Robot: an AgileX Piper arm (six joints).
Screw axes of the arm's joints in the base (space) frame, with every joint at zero. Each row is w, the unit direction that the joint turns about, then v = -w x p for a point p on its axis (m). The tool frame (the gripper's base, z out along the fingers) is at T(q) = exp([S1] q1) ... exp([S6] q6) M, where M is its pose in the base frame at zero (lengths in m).
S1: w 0 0 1 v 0 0 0
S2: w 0 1 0 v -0.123 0 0
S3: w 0 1 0 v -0.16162 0 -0.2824
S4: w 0.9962 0 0.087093 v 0 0.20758 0
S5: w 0 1 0 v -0.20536 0 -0.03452
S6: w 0.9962 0 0.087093 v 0 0.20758 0
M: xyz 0.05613 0 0.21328 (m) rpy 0 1.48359 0 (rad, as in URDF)
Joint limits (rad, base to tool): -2.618..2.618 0..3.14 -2.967..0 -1.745..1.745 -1.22..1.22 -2.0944..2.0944
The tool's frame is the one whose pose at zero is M.
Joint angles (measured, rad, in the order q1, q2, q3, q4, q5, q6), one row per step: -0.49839, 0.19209, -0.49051, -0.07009, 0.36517, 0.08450; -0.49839, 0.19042, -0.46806, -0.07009, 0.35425, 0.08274; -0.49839, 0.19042, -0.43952, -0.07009, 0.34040, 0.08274; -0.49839, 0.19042, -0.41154, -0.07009, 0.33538, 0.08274; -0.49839, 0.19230, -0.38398, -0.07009, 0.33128, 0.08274; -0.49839, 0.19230, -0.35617, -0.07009, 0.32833, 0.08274; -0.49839, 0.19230, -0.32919, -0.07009, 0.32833, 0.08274; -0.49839, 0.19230, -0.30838, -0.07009, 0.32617, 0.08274; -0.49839, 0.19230, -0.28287, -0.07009, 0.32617, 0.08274; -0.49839, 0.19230, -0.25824, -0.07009, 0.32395, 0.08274; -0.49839, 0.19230, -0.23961, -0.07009, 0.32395, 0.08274; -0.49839, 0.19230, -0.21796, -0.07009, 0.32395, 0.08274; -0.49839, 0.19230, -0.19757, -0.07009, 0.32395, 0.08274
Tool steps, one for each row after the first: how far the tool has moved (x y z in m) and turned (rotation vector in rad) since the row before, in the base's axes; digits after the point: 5 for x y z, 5 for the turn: 0.00196, -0.00099, -0.00603, 0.00296, 0.00970, 0.00068; 0.00272, -0.00139, -0.00784, 0.00675, 0.01309, 0.00091; 0.00245, -0.00130, -0.00855, 0.01088, 0.02023, 0.00033; 0.00251, -0.00134, -0.00868, 0.01204, 0.02231, 0.00027; 0.00200, -0.00107, -0.00883, 0.01184, 0.02187, 0.00020; 0.00171, -0.00093, -0.00888, 0.01290, 0.02370, 0.00000; 0.00120, -0.00064, -0.00669, 0.00889, 0.01640, 0.00015; 0.00127, -0.00069, -0.00847, 0.01219, 0.02241, 0.00000; 0.00109, -0.00058, -0.00802, 0.01069, 0.01970, 0.00015; 0.00068, -0.00037, -0.00623, 0.00891, 0.01636, 0.00000; 0.00066, -0.00036, -0.00726, 0.01035, 0.01902, 0.00000; 0.00050, -0.00027, -0.00685, 0.00975, 0.01791, 0.00000
